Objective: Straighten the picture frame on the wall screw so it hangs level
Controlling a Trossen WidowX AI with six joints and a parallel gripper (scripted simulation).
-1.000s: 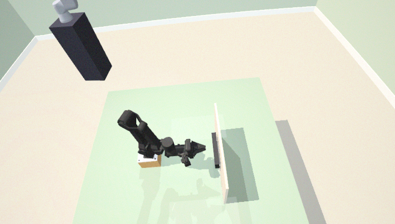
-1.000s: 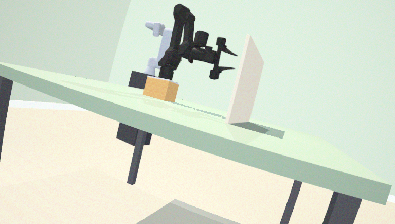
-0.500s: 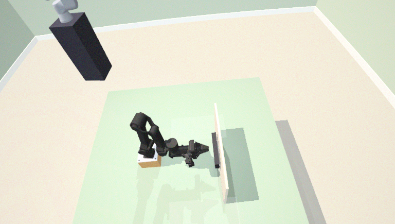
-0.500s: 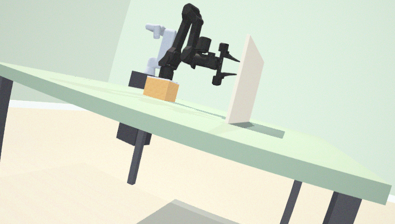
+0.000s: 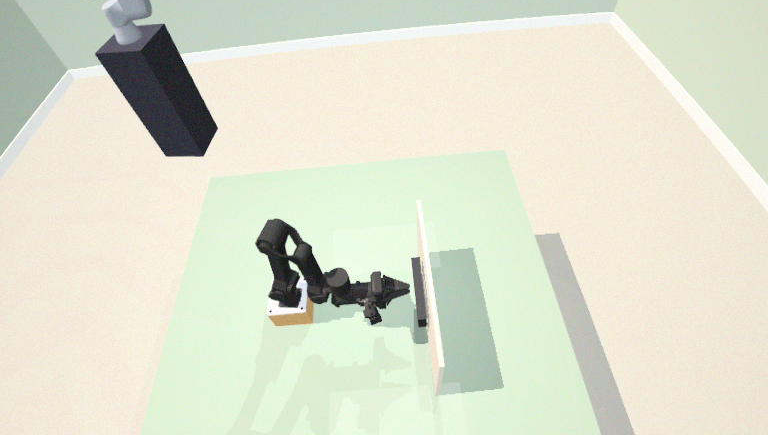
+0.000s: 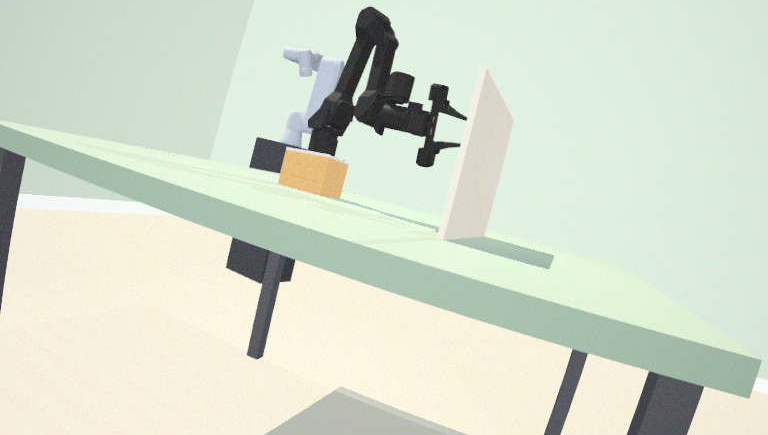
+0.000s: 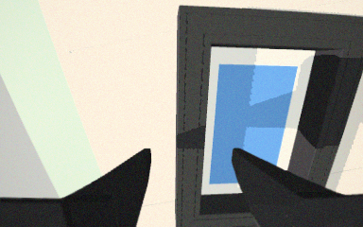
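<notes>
Right now my gripper tip is 50 mm above the picture frame, 30 mm short of it and 10 mm to the right of it. Also, from my gripper tip: cream wall panel: 70 mm below, 40 mm ahead, 10 mm to the left.
</notes>
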